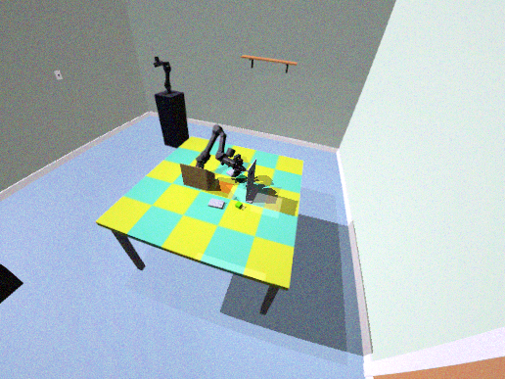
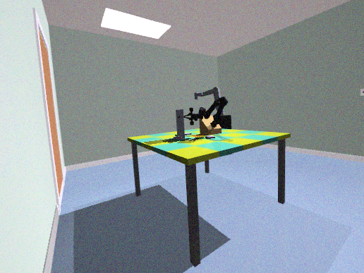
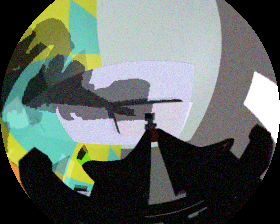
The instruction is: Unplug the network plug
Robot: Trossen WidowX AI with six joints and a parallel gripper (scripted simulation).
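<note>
Right now the orange square is 17 cm behind my gripper tip, 1 cm to the right of it and 23 cm below it. Also, from my gripper tip: grey panel: 6 cm ahead, 1 cm to the right, 9 cm below; then red plug: 1 cm ahead.
</note>
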